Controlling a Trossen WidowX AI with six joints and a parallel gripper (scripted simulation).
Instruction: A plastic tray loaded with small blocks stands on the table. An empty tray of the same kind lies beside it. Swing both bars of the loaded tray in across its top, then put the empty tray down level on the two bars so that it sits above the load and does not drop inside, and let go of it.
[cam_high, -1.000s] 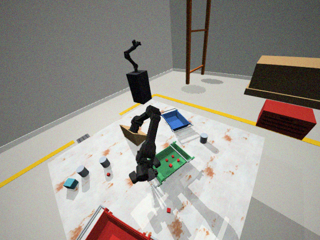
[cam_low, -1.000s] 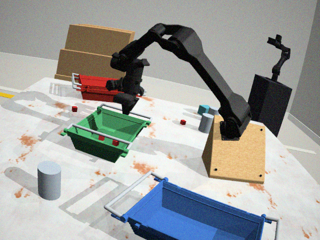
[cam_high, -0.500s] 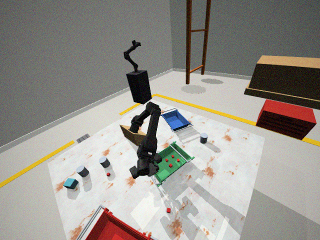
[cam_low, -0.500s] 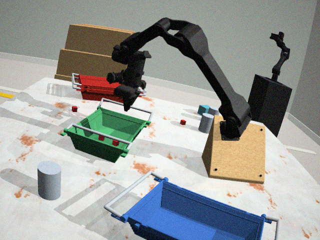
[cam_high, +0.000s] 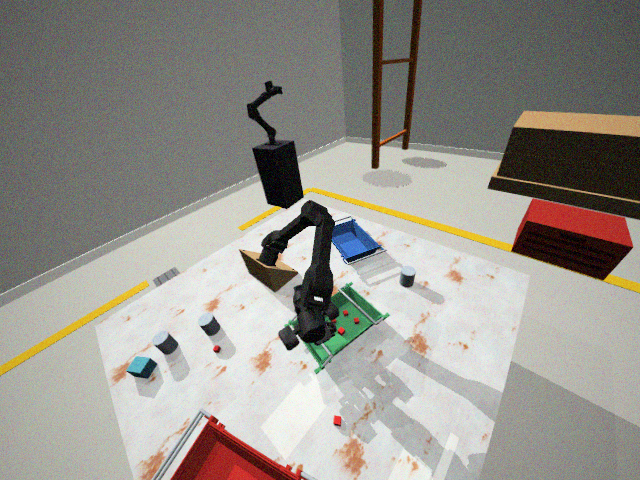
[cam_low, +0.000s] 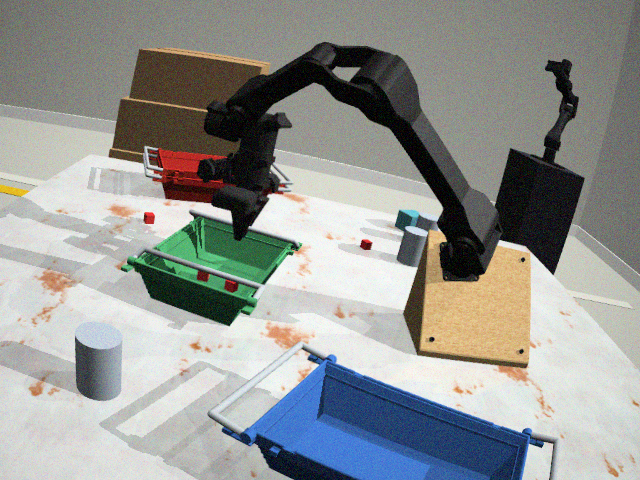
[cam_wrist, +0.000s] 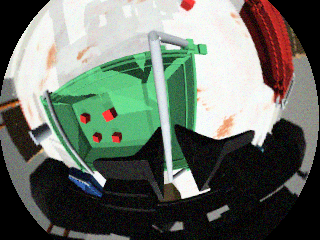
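Now: gripper tip 51 cm to the right of the blue tray, 15 cm past it and 1 cm above it. Also, from my gripper tip: teal block 45 cm behind, 39 cm to the right, 3 cm below.
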